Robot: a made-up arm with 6 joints.
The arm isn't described. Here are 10 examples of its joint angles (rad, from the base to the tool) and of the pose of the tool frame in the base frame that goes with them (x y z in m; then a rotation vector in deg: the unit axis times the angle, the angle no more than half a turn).
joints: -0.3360 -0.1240 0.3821 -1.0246 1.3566 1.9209
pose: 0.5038 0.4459 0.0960 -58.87 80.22 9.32
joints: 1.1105 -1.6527 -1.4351 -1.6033 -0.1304 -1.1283
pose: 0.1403 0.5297 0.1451 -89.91 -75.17 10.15
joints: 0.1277 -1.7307 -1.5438 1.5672 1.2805 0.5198
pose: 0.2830 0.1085 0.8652 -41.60 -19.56 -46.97
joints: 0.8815 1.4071 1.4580 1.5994 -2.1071 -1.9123
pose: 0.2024 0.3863 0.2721 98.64 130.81 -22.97
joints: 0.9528 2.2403 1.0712 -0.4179 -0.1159 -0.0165
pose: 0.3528 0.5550 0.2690 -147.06 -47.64 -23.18
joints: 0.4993 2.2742 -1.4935 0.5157 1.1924 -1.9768
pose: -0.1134 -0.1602 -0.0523 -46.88 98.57 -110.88
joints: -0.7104 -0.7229 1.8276 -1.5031 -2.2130 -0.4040
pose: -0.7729 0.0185 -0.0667 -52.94 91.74 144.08
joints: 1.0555 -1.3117 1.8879 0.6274 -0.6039 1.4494
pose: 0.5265 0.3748 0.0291 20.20 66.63 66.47
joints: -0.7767 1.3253 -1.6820 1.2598 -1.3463 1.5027
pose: -0.1907 0.9228 0.4304 -79.97 30.48 97.15
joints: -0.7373 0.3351 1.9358 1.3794 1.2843 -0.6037
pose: -0.7403 0.1083 0.4401 36.76 -142.53 -69.66
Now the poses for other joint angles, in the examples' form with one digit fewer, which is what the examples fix.
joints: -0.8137 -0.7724 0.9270 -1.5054 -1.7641 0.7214
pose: -0.471 -0.450 -0.173 87.2 -52.8 -65.1
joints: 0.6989 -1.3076 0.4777 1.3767 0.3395 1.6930
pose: 0.287 0.570 0.332 -39.2 39.2 50.9
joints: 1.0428 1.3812 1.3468 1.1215 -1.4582 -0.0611
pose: 0.437 0.476 0.576 -115.3 -27.0 -20.7
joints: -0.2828 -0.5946 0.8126 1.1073 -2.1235 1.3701
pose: 0.296 -0.370 0.912 7.0 12.7 3.7
